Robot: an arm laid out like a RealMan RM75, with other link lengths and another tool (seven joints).
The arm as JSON. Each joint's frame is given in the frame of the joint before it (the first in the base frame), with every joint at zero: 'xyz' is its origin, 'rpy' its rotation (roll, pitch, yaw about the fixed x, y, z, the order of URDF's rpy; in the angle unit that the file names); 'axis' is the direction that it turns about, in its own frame. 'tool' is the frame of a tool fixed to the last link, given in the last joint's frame.
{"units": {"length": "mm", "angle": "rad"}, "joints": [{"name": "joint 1", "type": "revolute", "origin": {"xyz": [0.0, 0.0, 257.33], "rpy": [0.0, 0.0, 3.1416]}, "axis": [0.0, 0.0, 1.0]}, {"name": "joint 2", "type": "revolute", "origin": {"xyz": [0.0, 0.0, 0.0], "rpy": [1.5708, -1.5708, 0.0]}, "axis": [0.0, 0.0, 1.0]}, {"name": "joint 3", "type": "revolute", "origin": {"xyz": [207.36, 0.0, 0.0], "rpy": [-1.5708, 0.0, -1.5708]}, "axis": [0.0, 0.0, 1.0]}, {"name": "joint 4", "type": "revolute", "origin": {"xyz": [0.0, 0.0, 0.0], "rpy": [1.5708, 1.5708, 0.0]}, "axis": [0.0, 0.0, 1.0]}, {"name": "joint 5", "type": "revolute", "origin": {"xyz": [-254.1, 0.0, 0.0], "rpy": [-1.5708, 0.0, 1.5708]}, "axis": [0.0, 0.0, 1.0]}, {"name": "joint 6", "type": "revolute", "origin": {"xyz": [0.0, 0.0, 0.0], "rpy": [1.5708, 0.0, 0.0]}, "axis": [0.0, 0.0, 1.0]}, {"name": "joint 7", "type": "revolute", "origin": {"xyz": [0.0, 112.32, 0.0], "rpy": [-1.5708, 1.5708, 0.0]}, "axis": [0.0, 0.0, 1.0]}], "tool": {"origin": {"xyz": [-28.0, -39.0, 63.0], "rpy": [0.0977, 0.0, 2.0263]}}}
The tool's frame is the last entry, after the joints.
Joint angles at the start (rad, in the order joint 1, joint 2, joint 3, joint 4, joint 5, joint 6, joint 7):
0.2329, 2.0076, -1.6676, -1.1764, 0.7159, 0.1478, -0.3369
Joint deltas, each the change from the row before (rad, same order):
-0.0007, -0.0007, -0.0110, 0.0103, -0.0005, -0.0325, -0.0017
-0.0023, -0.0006, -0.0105, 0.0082, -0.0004, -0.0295, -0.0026
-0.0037, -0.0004, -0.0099, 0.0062, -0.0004, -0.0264, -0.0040
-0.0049, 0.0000, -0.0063, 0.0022, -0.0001, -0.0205, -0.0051
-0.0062, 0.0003, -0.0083, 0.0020, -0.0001, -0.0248, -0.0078
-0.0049, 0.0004, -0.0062, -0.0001, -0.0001, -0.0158, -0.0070
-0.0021, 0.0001, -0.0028, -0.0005, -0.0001, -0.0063, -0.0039
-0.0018, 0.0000, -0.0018, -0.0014, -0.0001, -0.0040, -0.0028
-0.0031, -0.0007, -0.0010, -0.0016, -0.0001, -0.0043, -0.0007
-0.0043, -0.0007, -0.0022, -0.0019, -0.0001, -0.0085, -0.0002
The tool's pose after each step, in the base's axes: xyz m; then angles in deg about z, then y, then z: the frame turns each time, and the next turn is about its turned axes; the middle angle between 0 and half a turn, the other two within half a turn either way. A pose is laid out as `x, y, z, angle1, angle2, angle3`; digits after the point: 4 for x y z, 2 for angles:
0.1862, 0.4590, 0.0477, 75.53, 108.46, -23.93
0.1867, 0.4582, 0.0471, 76.00, 107.61, -24.09
0.1873, 0.4570, 0.0465, 76.41, 106.86, -24.33
0.1878, 0.4560, 0.0468, 76.74, 106.16, -24.53
0.1881, 0.4545, 0.0468, 77.19, 105.33, -24.85
0.1879, 0.4533, 0.0465, 77.53, 104.82, -25.15
0.1877, 0.4528, 0.0463, 77.68, 104.62, -25.34
0.1873, 0.4524, 0.0464, 77.82, 104.46, -25.47
0.1877, 0.4519, 0.0471, 77.87, 104.25, -25.49
0.1880, 0.4512, 0.0481, 78.02, 103.88, -25.45

